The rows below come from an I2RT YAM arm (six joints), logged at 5 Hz.
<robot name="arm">
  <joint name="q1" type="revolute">
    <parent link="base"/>
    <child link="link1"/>
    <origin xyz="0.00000 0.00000 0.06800"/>
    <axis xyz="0 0 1"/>
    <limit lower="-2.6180" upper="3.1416"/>
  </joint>
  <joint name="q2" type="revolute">
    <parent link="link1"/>
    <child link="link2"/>
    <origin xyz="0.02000 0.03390 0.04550" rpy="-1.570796 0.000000 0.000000"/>
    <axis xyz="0 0 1"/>
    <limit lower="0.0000" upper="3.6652"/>
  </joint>
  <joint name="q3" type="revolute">
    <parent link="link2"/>
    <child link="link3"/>
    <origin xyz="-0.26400 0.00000 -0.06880" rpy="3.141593 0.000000 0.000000"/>
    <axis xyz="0 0 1"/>
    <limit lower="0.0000" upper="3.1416"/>
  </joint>
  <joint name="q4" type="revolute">
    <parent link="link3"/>
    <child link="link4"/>
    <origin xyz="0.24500 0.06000 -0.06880"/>
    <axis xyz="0 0 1"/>
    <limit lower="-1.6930" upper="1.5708"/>
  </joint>
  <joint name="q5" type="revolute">
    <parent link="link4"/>
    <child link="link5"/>
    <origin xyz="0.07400 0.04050 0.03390" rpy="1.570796 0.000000 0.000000"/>
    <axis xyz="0 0 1"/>
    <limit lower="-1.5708" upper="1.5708"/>
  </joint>
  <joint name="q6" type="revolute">
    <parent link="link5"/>
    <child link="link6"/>
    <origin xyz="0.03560 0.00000 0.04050" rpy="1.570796 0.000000 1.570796"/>
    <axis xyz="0 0 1"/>
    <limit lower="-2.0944" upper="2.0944"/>
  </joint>
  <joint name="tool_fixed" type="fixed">
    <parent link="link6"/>
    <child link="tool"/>
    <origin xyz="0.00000 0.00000 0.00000" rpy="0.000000 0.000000 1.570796"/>
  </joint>
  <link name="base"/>
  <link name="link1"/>
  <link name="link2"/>
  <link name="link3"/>
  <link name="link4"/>
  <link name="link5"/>
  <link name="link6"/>
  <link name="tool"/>
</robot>
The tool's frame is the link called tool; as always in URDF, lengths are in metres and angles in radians.
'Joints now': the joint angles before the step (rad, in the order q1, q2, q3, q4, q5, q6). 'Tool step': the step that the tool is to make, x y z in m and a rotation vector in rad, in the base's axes. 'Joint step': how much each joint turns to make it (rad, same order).
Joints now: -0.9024 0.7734 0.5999 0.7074 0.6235 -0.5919
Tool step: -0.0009 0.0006 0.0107 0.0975 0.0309 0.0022
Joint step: 0.0006 -0.0186 0.0826 -0.2209 0.0151 0.0408
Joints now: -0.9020 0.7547 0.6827 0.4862 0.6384 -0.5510
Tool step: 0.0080 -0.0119 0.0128 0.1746 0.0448 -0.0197
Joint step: 0.0003 0.0695 0.1545 -0.2991 0.0412 0.0804
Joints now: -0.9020 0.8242 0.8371 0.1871 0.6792 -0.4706
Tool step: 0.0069 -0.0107 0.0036 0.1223 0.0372 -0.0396
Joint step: 0.0000 0.0690 0.0989 -0.1840 0.0450 0.0542
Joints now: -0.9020 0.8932 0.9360 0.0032 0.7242 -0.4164
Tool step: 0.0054 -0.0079 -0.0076 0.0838 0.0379 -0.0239
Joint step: -0.0002 0.0438 0.0287 -0.0944 0.0235 0.0302
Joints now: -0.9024 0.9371 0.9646 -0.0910 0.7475 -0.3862
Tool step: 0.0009 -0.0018 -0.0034 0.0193 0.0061 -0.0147
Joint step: -0.0002 0.0091 0.0001 -0.0178 0.0139 0.0113
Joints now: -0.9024 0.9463 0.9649 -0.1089 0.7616 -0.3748
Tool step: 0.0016 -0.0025 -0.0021 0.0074 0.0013 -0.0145
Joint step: 0.0004 0.0124 0.0005 0.0004 0.0144 0.0069
